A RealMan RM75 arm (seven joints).
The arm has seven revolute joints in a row. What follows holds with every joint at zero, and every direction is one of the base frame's.
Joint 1 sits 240.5 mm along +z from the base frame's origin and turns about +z.
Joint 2 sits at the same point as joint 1 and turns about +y.
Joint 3 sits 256 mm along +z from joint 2 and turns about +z.
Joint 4 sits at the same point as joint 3 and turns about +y.
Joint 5 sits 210 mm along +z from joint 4 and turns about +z.
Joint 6 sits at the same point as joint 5 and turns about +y.
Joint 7 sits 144 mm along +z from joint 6 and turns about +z.
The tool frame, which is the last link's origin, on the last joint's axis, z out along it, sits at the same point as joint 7; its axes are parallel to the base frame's.
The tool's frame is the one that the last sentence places.
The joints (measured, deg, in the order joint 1, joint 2, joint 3, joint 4, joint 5, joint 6, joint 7), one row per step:
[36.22 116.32 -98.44 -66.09 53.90 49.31 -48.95]
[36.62 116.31 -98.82 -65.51 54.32 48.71 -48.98]
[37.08 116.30 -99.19 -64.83 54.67 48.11 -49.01]
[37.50 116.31 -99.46 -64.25 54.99 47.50 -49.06]
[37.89 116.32 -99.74 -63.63 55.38 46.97 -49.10]
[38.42 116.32 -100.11 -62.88 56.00 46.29 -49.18]
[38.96 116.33 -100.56 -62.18 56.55 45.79 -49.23]
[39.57 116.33 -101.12 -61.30 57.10 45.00 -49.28]
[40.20 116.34 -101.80 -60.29 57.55 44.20 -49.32]
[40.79 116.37 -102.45 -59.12 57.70 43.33 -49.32]
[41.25 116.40 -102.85 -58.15 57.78 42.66 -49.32]
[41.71 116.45 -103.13 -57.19 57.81 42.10 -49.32]
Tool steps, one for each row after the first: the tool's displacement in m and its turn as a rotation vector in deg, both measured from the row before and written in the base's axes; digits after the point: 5 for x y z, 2 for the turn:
[-0.00109 0.00078 -0.00184 0.00 0.16 0.10]
[-0.00083 0.00099 -0.00190 0.00 0.05 0.08]
[-0.00109 0.00116 -0.00145 0.11 0.12 0.11]
[-0.00069 0.00085 -0.00163 0.01 0.14 0.00]
[-0.00143 0.00109 -0.00200 0.00 0.26 0.05]
[-0.00146 0.00053 -0.00238 -0.18 0.12 0.09]
[-0.00119 0.00101 -0.00262 -0.02 0.07 0.11]
[-0.00044 0.00077 -0.00315 -0.08 -0.14 0.09]
[0.00108 0.00105 -0.00309 0.06 -0.42 -0.01]
[0.00122 0.00111 -0.00207 0.11 -0.33 -0.09]
[0.00127 0.00118 -0.00181 0.11 -0.33 -0.13]

